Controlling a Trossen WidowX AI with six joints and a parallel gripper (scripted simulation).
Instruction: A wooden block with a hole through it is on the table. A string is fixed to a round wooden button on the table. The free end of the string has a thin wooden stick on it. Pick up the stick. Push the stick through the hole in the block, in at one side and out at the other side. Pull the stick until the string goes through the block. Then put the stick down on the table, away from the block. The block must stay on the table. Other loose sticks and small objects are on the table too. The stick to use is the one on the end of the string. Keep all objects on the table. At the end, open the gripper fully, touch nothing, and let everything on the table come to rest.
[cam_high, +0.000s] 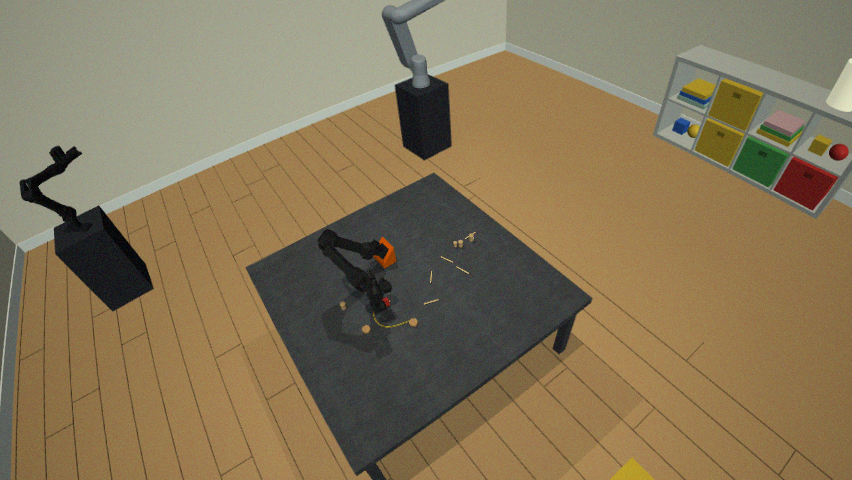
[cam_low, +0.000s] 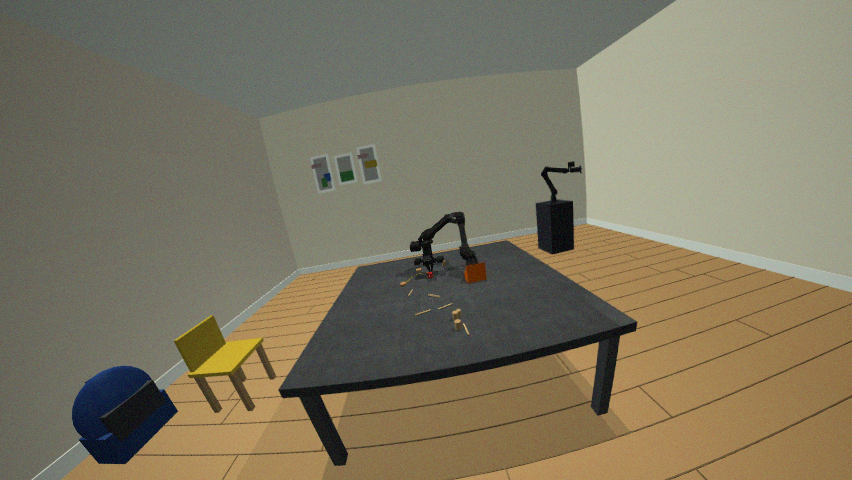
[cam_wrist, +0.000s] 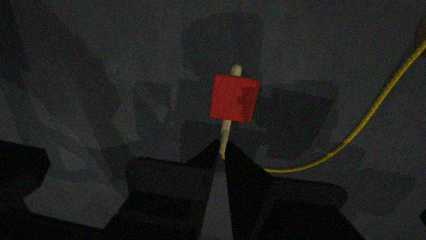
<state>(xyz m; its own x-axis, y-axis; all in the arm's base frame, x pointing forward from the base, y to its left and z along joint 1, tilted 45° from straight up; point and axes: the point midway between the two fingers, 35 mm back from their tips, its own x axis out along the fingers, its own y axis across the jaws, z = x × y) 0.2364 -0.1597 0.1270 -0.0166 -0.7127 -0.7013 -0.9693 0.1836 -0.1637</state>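
The red block lies 4 cm to the left of my gripper tip and 1 cm ahead of it. The rest, counted from my gripper tip: round wooden button 19 cm ahead, 8 cm to the left, 1 cm below; then thin wooden stick 2 cm to the left.
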